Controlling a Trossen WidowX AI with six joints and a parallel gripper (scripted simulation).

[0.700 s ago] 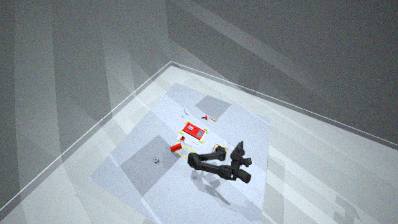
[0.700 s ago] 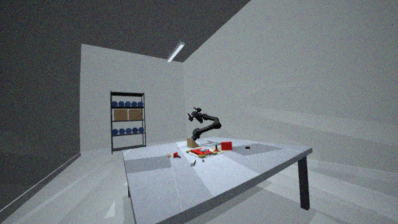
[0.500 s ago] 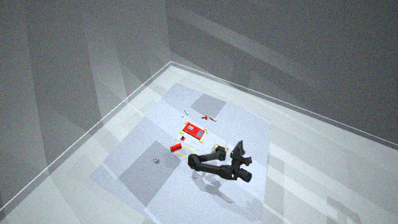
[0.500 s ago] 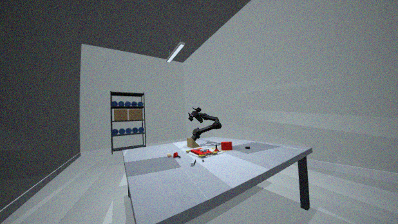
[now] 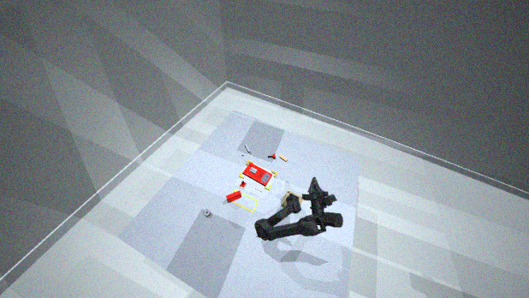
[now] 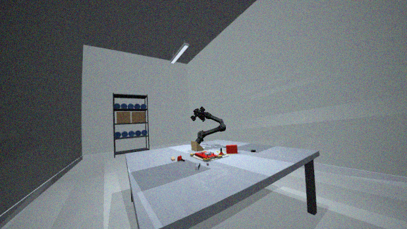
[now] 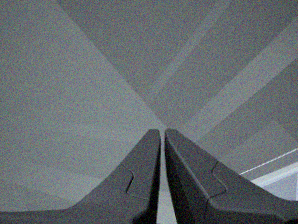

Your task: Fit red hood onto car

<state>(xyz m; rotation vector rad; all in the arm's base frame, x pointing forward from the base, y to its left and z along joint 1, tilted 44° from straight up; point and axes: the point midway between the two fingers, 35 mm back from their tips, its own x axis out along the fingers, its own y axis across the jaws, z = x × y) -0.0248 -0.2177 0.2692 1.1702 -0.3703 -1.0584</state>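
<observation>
Now: gripper tip 38 cm short of the red hood, 15 cm to the right of it and 39 cm above it. Round my gripper tip: grey pin: 51 cm ahead, 25 cm to the right, 41 cm below; then tan block: 21 cm ahead, 32 cm to the right, 42 cm below.
</observation>
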